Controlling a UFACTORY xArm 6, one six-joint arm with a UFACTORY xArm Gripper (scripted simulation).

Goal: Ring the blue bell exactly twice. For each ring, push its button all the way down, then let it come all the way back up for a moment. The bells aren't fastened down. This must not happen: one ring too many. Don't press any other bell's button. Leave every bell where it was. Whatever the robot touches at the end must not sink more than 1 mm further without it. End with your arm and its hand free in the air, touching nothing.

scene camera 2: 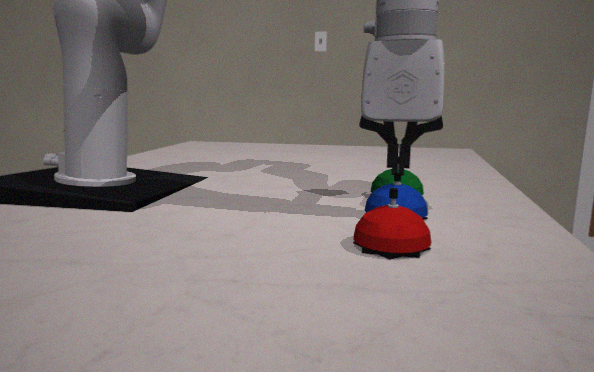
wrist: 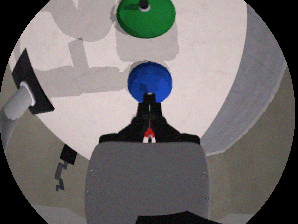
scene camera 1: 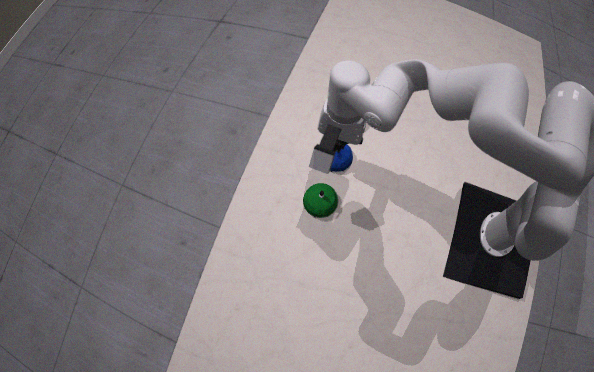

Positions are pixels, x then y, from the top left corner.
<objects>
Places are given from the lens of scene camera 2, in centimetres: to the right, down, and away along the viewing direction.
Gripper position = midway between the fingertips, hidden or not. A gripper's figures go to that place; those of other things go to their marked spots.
my gripper (scene camera 2: pixel 397 173): 14, -2, 62
blue bell (scene camera 2: pixel 408 197): 14, 2, 60
red bell (scene camera 2: pixel 390 231): 10, 5, 48
The marked spots on the red bell and the blue bell are 14 cm apart.
</objects>
